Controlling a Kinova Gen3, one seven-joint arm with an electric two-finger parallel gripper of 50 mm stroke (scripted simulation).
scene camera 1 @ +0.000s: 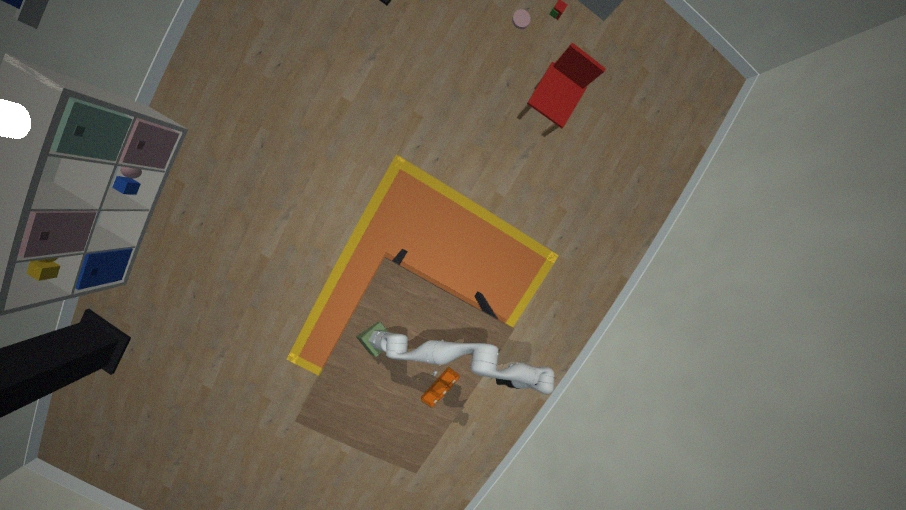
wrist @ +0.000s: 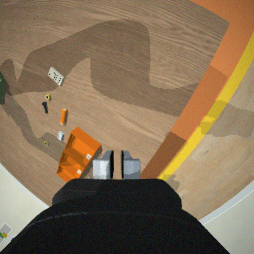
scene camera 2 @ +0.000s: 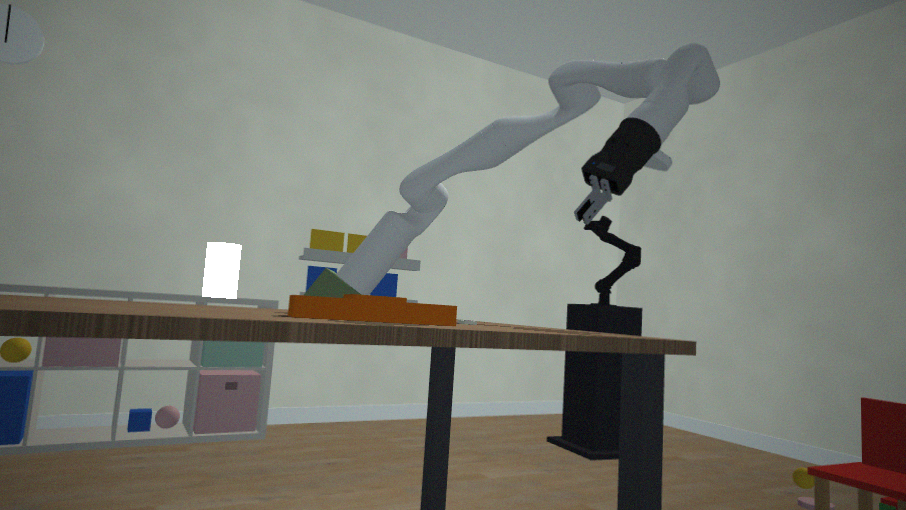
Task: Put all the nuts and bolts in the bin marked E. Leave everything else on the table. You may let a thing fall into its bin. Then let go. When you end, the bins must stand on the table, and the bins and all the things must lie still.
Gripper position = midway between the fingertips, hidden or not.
I see my gripper (scene camera 2: 580, 218) and an orange bin (scene camera 2: 369, 308).
The orange bin is seen too in the wrist view (wrist: 76, 150). My gripper shows as well in the wrist view (wrist: 117, 160).
